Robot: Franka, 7 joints.
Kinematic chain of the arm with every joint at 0, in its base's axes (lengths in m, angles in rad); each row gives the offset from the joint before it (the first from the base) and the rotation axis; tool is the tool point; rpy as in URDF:
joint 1: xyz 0 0 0.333 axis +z
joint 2: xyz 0 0 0 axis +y
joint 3: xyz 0 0 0.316 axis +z
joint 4: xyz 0.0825 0 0 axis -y
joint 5: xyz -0.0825 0 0.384 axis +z
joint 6: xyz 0 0 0 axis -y
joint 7: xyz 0.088 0 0 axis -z
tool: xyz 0 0 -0.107 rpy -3.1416 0 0
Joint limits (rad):
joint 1: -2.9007..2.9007
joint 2: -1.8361..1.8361
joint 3: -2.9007..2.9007
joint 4: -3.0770..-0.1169
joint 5: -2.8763..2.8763
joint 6: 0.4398..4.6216
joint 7: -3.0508..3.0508
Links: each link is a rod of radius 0.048 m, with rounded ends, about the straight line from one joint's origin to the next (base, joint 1, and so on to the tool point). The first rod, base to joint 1, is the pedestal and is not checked.
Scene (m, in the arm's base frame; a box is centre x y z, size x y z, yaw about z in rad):
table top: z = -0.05
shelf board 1: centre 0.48 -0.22 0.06 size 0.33 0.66 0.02 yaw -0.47
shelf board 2: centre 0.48 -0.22 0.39 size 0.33 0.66 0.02 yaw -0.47
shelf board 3: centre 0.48 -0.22 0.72 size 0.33 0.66 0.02 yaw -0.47
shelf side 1: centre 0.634 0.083 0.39 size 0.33 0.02 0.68 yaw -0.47
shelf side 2: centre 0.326 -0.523 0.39 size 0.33 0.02 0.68 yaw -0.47
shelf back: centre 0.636 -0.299 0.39 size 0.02 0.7 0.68 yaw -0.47
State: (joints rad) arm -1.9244 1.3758 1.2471 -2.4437 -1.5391 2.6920 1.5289
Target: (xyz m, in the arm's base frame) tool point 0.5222 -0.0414 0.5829
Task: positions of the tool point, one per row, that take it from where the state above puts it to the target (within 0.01 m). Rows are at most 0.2 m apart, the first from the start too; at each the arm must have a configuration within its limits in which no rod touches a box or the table.
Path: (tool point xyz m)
1: 0.4355 0.0010 0.2234
2: 0.3802 0.1382 0.2473
3: 0.2870 0.2357 0.2780
4: 0.3286 0.1890 0.3580
5: 0.3415 0.1404 0.4390
6: 0.3277 0.0998 0.5157
7: 0.2927 0.0752 0.5829
8: 0.4175 0.0250 0.5866
9: 0.5222 -0.0414 0.5829

